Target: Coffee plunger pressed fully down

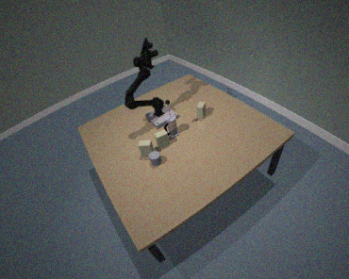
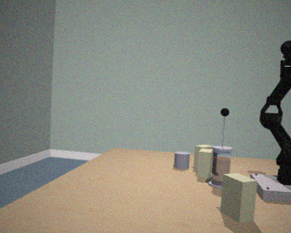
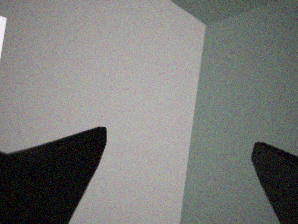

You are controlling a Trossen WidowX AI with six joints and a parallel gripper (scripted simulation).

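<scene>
Right now the coffee press is 48 cm below my gripper tip, 35 cm ahead of it and 15 cm to the right of it. From my gripper tip the other things lie so: grey cylinder (58 cm below, 48 cm ahead, 39 cm to the right).
</scene>
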